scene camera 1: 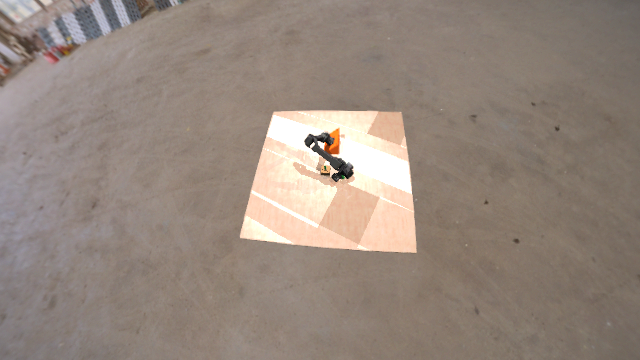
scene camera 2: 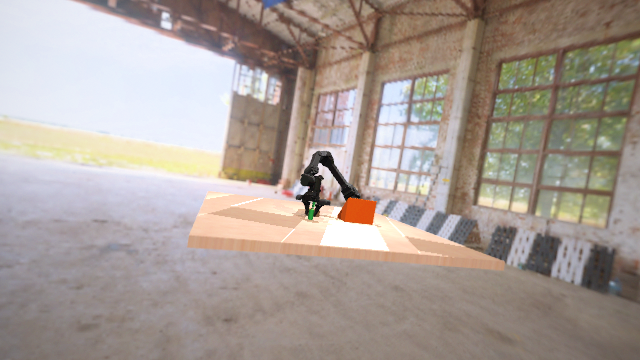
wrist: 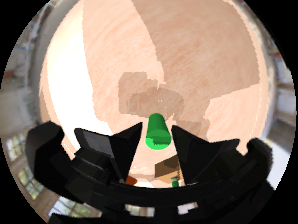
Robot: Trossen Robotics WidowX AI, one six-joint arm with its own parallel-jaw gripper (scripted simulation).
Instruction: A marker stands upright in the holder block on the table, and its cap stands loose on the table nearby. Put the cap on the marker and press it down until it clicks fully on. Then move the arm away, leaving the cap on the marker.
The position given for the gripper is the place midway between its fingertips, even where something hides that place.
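Note:
The gripper (wrist: 157, 126) appears together with a green marker cap (wrist: 158, 137).

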